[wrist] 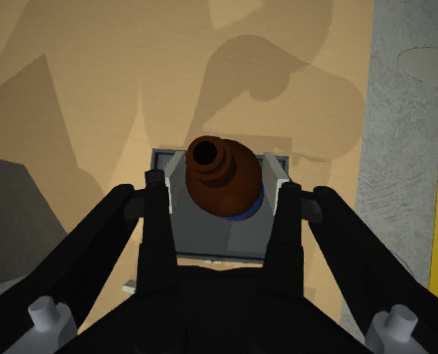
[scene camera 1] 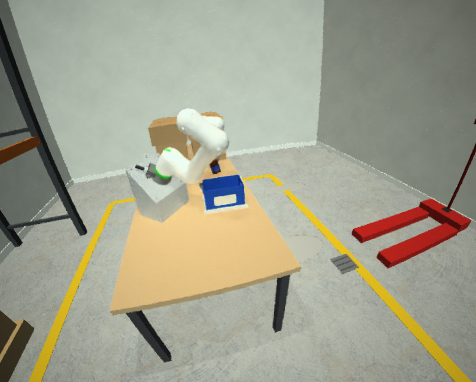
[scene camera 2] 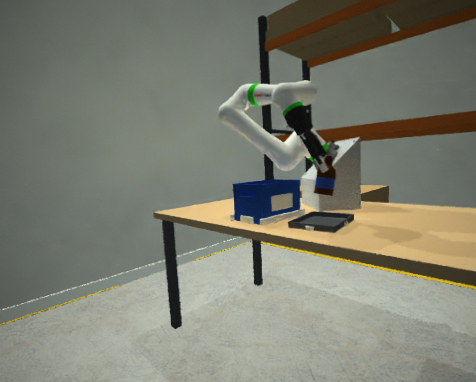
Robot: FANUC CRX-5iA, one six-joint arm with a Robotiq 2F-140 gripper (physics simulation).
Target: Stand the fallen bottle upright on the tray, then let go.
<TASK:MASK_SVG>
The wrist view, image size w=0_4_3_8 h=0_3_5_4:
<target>my gripper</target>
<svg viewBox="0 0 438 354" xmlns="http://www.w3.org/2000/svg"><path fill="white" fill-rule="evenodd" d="M0 295L0 354L438 354L438 297L413 278L334 189L327 186L316 186L313 192L302 190L301 185L293 182L289 175L285 173L272 152L264 152L262 182L273 215L275 215L263 267L240 267L218 271L201 266L178 265L170 214L174 211L185 183L186 164L185 151L176 151L163 170L152 169L144 173L146 188L134 190L132 184L119 184L115 186L31 274ZM302 220L308 221L308 225L350 312L365 337L365 346L304 297ZM143 218L142 243L139 244L136 293L78 335L78 329L91 311L138 224L139 218Z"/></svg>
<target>brown bottle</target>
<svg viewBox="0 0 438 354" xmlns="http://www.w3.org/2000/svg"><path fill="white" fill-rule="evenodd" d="M196 138L189 145L186 156L185 181L191 199L202 210L229 221L243 221L252 217L261 207L264 198L262 170L255 154L248 147L234 140L221 139L209 135Z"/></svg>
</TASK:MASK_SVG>
